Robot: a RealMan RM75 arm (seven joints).
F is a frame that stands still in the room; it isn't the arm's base.
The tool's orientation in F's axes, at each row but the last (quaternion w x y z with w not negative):
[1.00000 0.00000 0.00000 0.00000]
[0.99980 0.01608 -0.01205 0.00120]
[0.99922 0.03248 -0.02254 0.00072]
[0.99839 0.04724 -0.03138 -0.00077]
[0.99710 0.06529 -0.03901 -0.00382]
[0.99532 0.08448 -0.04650 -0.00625]
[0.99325 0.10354 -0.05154 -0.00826]
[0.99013 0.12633 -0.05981 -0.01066]
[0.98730 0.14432 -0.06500 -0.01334]
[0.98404 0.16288 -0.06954 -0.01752]
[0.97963 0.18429 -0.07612 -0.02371]
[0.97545 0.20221 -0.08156 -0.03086]
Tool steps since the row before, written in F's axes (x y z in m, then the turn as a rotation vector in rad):
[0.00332 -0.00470 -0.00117 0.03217 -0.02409 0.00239]
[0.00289 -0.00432 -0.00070 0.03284 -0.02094 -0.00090]
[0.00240 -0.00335 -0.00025 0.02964 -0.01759 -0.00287]
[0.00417 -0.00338 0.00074 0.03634 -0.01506 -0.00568]
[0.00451 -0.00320 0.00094 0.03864 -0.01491 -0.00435]
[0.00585 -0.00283 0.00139 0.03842 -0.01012 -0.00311]
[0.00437 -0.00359 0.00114 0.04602 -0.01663 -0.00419]
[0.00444 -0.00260 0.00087 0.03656 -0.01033 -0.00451]
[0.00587 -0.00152 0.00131 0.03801 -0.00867 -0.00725]
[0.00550 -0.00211 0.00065 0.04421 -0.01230 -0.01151]
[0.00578 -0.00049 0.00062 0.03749 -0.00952 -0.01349]
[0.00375 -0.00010 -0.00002 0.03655 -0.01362 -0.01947]
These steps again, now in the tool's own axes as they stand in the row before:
[0.00332 -0.00470 -0.00117 0.03217 -0.02409 0.00239]
[0.00286 -0.00435 -0.00063 0.03277 -0.02105 -0.00102]
[0.00239 -0.00337 -0.00014 0.02948 -0.01783 -0.00305]
[0.00422 -0.00330 0.00079 0.03598 -0.01558 -0.00650]
[0.00461 -0.00304 0.00099 0.03837 -0.01525 -0.00539]
[0.00601 -0.00253 0.00129 0.03817 -0.01032 -0.00495]
[0.00456 -0.00325 0.00139 0.04580 -0.01687 -0.00546]
[0.00460 -0.00227 0.00095 0.03614 -0.01091 -0.00619]
[0.00605 -0.00104 0.00090 0.03716 -0.01010 -0.00946]
[0.00565 -0.00172 0.00050 0.04295 -0.01483 -0.01318]
[0.00583 -0.00012 -0.00017 0.03583 -0.01309 -0.01493]
[0.00370 0.00000 -0.00062 0.03441 -0.01926 -0.01859]

